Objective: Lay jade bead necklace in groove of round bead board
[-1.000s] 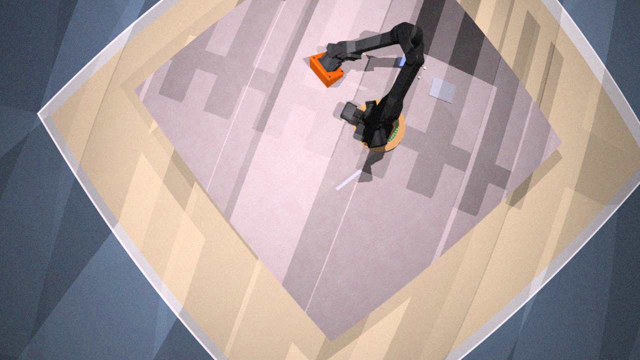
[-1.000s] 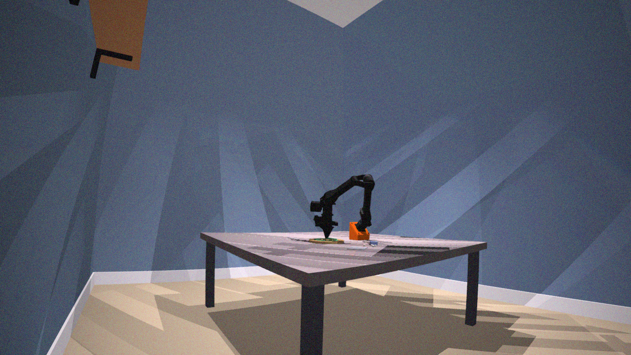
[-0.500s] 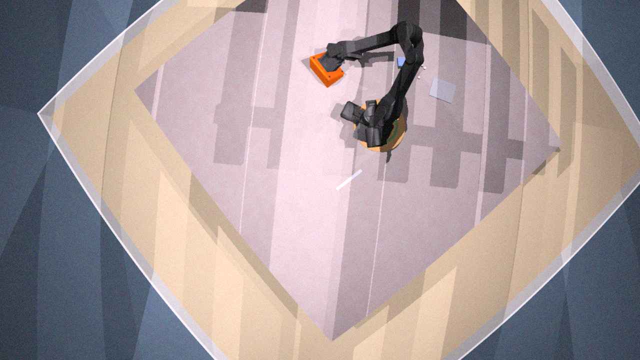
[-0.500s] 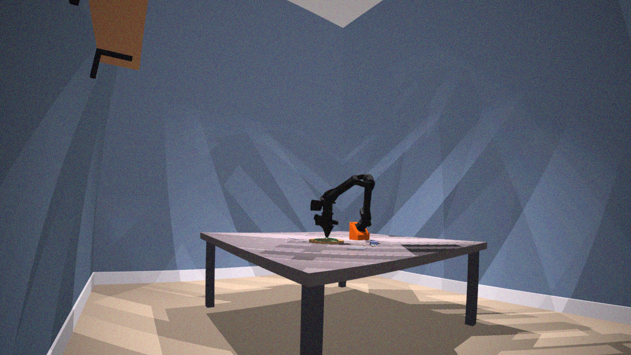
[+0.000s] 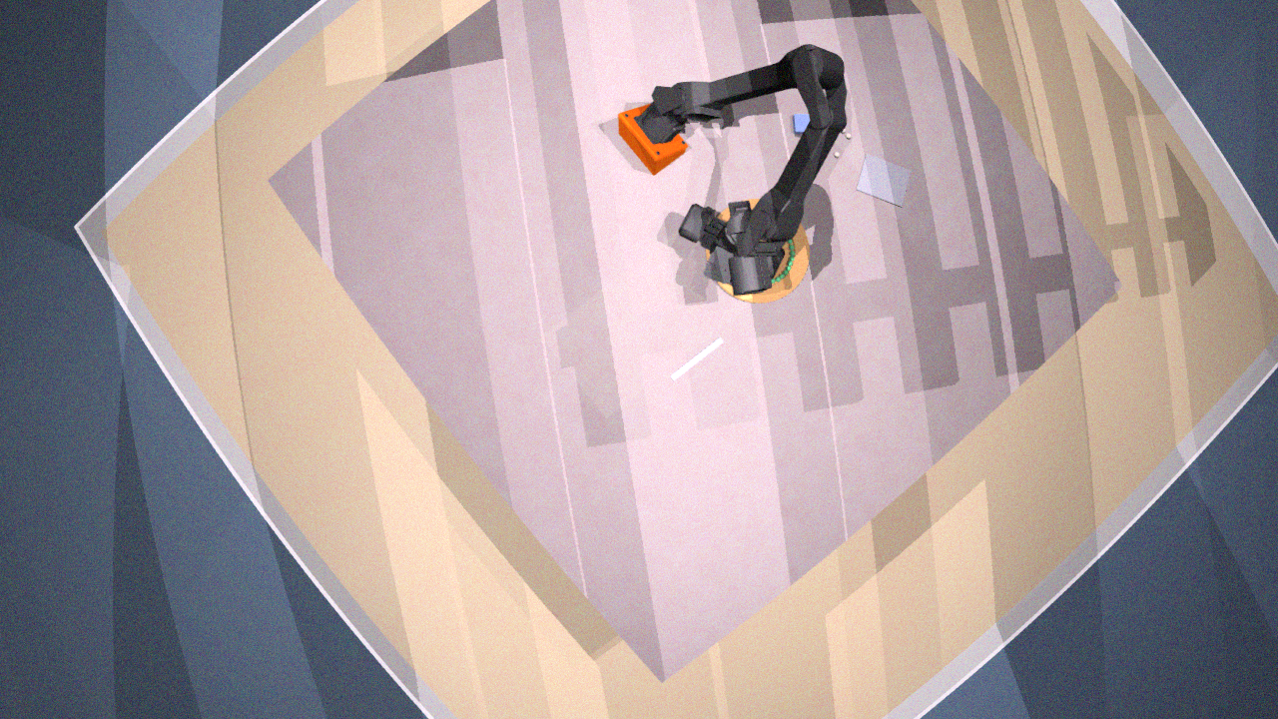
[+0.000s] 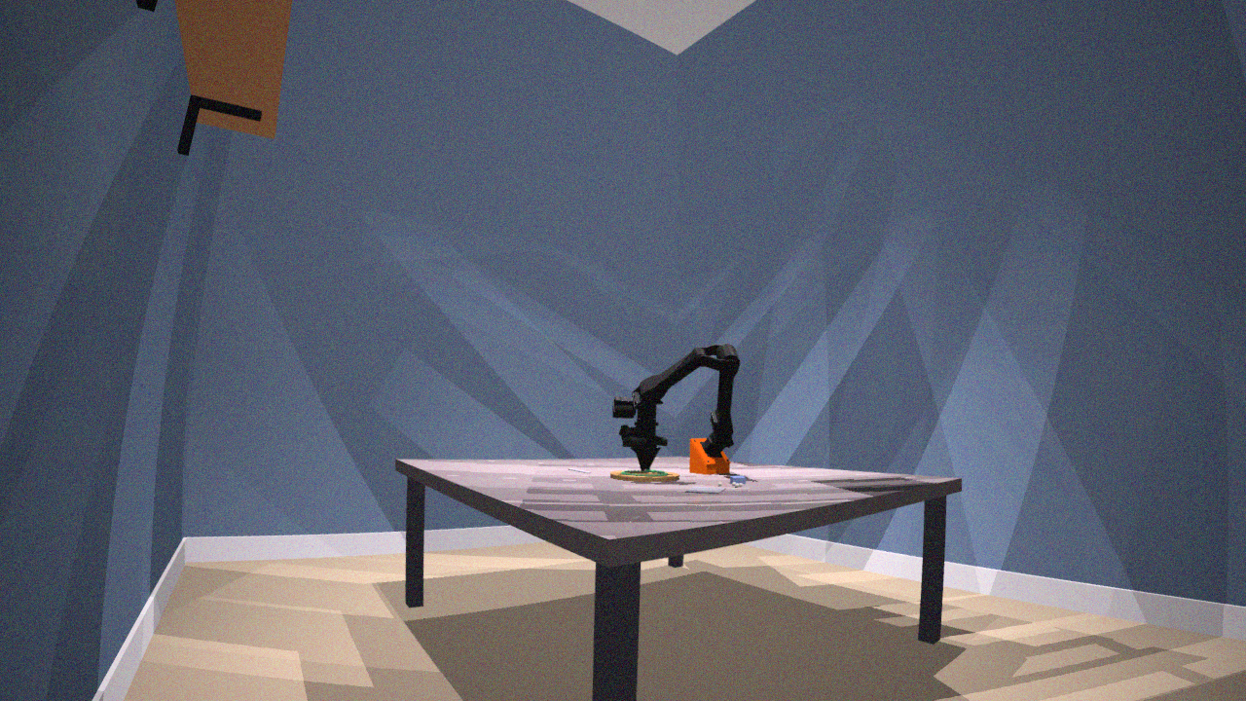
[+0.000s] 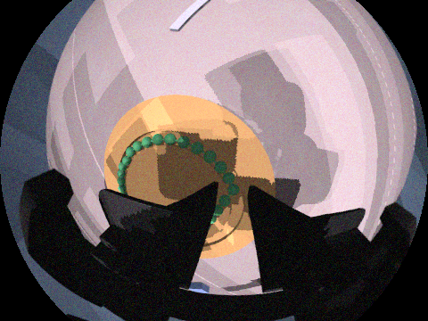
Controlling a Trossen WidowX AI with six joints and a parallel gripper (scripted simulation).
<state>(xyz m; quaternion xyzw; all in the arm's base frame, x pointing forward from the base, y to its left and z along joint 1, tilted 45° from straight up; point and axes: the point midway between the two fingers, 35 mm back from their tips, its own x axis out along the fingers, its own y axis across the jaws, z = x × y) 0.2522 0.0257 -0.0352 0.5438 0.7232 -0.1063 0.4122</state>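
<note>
The round tan bead board is 50 mm to the left of my gripper tip, 40 mm ahead of it and 10 mm below it. The rest, counted from my gripper tip: white strip (160 mm to the right, 140 mm ahead, 10 mm below); then pale square sheet (360 mm to the left, 60 mm ahead, 10 mm below); then blue cube (280 mm to the left, 120 mm behind, 10 mm below).
</note>
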